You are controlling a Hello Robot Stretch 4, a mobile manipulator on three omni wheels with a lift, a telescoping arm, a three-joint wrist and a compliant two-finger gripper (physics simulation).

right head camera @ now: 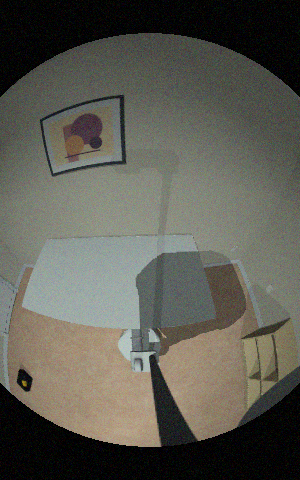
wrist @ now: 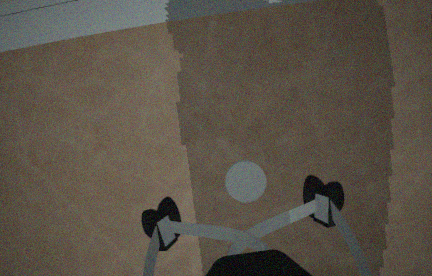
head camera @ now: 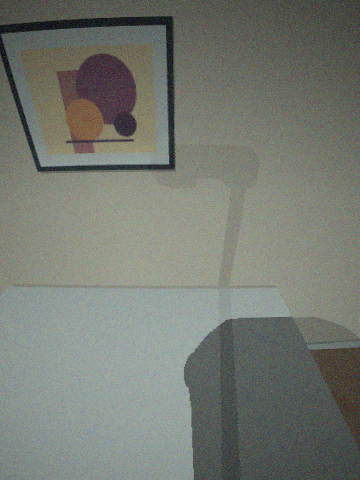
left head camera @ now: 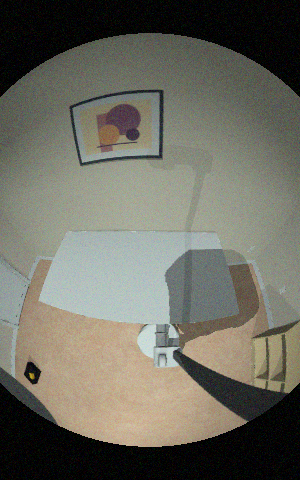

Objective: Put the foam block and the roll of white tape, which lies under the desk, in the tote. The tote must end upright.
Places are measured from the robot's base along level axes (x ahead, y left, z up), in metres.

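Where they show: gripper, fingertip midpoint: (wrist: pixel 240 202).
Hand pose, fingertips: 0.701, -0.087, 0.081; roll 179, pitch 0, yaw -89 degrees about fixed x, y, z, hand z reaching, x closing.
Note:
Things, the pixels of their centre, and the offset from my fingertips, as dx, dy, dz. "pt": a spot on its surface instead. Level surfaces: height alone.
- white tape, body centre: (wrist: pixel 245 180) +0.003, -0.010, -0.096
- white desk, its level: dz +0.612
- wooden shelf unit, surface spot: (right head camera: pixel 270 329) pt -0.936, -1.254, +0.345
The roll of white tape (wrist: pixel 245 181) shows as a pale round disc on the shaded floor in the wrist view, ahead of my fingertips and between their lines. My gripper (wrist: pixel 240 202) is open, its two black-padded fingers wide apart with no thing held between them. The desk top hides the gripper in the head views. The dark tote (left head camera: pixel 32 373) (right head camera: pixel 24 380) stands on the floor at the far left, looking upright. A small yellow piece (left head camera: pixel 32 375) (right head camera: pixel 24 382), seemingly the foam block, shows inside it.
The white desk (head camera: pixel 100 375) (left head camera: pixel 110 280) (right head camera: pixel 90 285) stands against the wall under a framed picture (head camera: pixel 102 90). A wooden shelf unit (left head camera: pixel 280 329) (right head camera: pixel 270 329) stands at the right. A pale wall base (wrist: pixel 75 22) crosses the top left of the wrist view.

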